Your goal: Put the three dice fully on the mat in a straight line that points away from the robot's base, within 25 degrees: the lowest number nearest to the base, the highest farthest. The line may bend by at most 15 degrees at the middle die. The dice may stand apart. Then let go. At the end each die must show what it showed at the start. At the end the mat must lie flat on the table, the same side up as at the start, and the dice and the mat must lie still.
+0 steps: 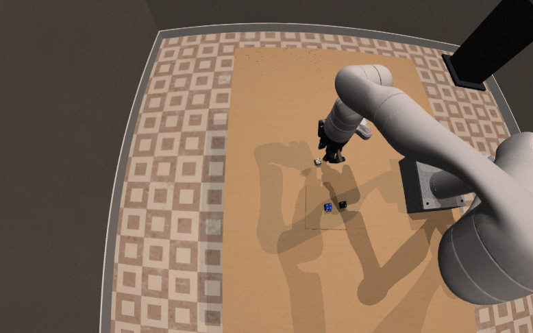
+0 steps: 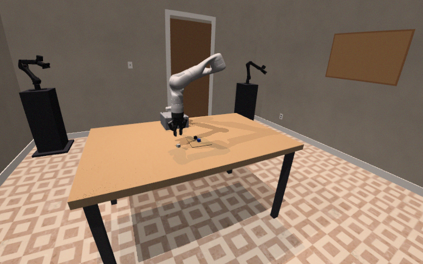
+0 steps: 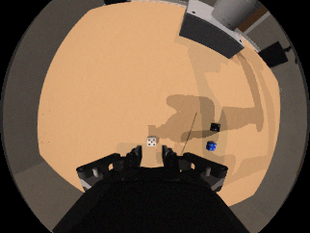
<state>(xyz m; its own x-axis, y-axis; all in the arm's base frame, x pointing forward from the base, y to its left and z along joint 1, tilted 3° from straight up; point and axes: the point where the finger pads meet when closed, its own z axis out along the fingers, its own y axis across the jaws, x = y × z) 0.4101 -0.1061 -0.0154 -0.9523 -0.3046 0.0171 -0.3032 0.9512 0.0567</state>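
My gripper is now 90 mm above the white die. From my hand the other things lie so: blue die: 150 mm to the left, 80 mm below, 20 mm behind; then mat: 150 mm to the left, 100 mm below, 20 mm behind; then black die: 150 mm to the left, 80 mm below, 70 mm behind.
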